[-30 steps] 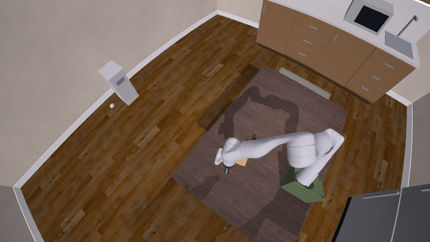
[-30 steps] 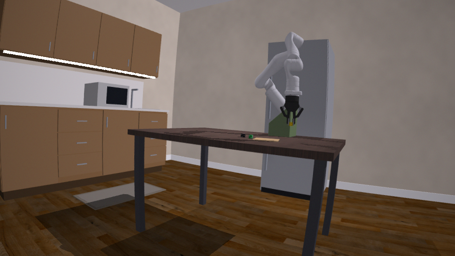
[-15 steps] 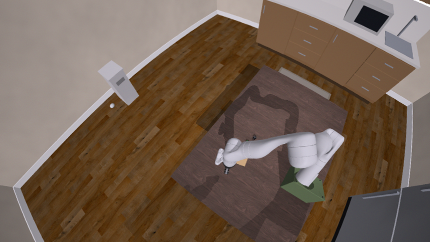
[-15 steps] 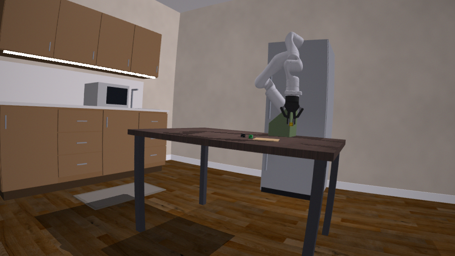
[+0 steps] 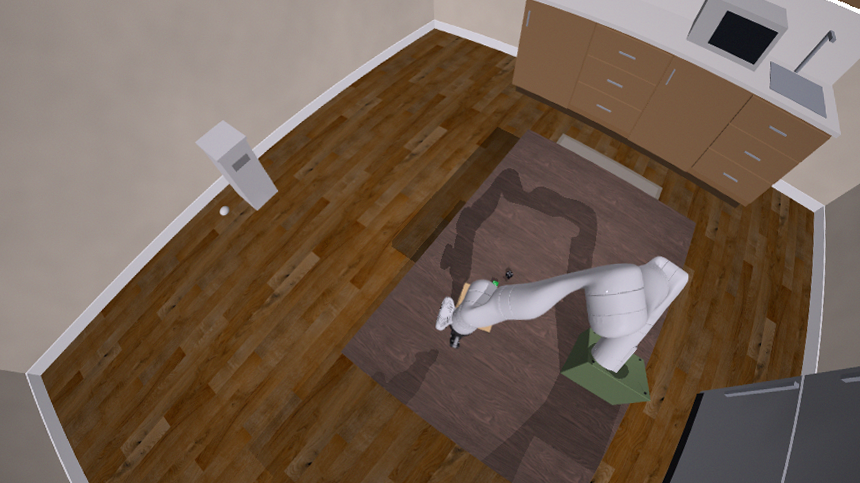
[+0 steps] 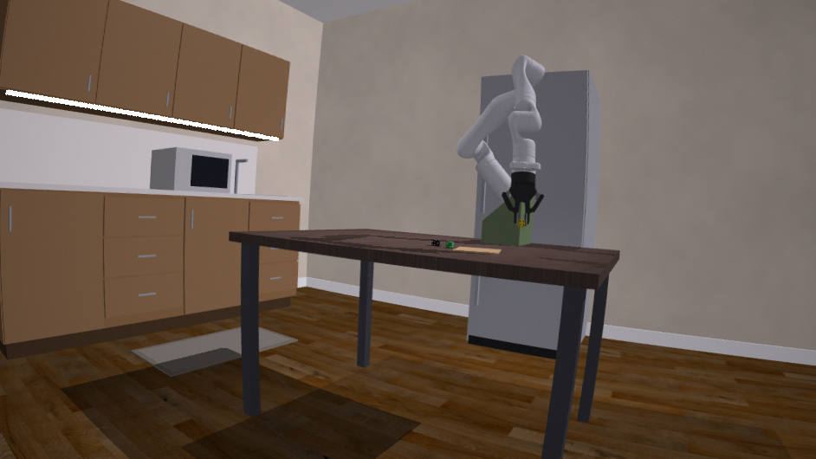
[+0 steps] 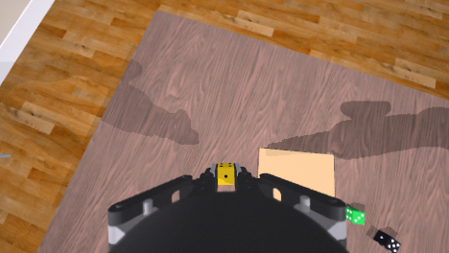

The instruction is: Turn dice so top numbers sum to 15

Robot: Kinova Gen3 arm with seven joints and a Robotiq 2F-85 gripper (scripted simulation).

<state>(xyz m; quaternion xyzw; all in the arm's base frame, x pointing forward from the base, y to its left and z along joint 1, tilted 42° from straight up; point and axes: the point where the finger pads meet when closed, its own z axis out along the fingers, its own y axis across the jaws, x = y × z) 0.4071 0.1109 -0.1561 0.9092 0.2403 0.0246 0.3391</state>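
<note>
My gripper is now 1 cm short of the tan mat, 14 cm to the left of it and 11 cm above it. The rest, counted from my hand: black die: 1 cm behind, 30 cm to the right, 10 cm below; then yellow die: 1 cm below; then green die: 1 cm ahead, 24 cm to the right, 10 cm below.
</note>
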